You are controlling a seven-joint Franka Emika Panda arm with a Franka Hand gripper.
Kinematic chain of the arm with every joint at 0, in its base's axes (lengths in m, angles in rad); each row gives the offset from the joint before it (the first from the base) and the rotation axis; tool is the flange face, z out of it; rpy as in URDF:
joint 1: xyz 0 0 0.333 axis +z
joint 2: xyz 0 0 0 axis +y
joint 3: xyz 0 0 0.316 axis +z
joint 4: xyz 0.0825 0 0 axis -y
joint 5: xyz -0.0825 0 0.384 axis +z
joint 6: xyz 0 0 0 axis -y
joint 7: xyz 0.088 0 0 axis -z
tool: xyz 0 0 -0.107 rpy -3.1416 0 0
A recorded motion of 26 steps. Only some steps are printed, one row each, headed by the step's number.
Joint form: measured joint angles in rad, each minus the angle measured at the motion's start. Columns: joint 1, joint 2, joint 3, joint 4, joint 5, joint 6, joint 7.
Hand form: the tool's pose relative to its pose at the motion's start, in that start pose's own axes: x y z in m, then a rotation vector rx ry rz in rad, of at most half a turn. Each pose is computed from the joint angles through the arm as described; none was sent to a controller.
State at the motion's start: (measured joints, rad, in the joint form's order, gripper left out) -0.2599 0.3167 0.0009 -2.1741 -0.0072 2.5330 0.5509
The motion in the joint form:
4: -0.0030 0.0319 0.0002 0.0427 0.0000 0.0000 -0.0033
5: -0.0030 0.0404 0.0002 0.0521 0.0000 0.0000 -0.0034
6: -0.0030 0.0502 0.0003 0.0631 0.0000 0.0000 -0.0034
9: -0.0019 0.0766 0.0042 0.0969 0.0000 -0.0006 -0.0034
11: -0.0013 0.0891 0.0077 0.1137 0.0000 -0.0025 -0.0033
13: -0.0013 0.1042 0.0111 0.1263 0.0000 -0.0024 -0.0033
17: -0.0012 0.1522 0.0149 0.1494 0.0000 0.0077 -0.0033
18: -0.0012 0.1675 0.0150 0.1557 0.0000 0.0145 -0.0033
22: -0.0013 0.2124 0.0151 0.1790 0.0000 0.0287 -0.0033
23: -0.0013 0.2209 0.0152 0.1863 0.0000 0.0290 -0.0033
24: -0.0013 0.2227 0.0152 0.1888 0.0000 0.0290 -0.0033
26: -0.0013 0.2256 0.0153 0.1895 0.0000 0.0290 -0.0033
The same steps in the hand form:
4: 0.0115 -0.0051 0.0021 0.0055 0.0093 -0.0004
5: 0.0137 -0.0064 0.0034 0.0060 0.0100 -0.0005
6: 0.0162 -0.0080 0.0049 0.0067 0.0110 -0.0006
9: 0.0227 -0.0153 0.0075 0.0117 0.0160 -0.0052
11: 0.0253 -0.0197 0.0087 0.0144 0.0172 -0.0088
13: 0.0266 -0.0229 0.0128 0.0145 0.0143 -0.0118
17: 0.0282 -0.0267 0.0319 0.0089 0.0004 -0.0150
18: 0.0290 -0.0273 0.0382 0.0080 -0.0016 -0.0150
22: 0.0318 -0.0292 0.0555 0.0048 -0.0083 -0.0148
23: 0.0330 -0.0300 0.0579 0.0045 -0.0092 -0.0148
24: 0.0336 -0.0304 0.0581 0.0049 -0.0086 -0.0148
26: 0.0334 -0.0303 0.0596 0.0038 -0.0105 -0.0148

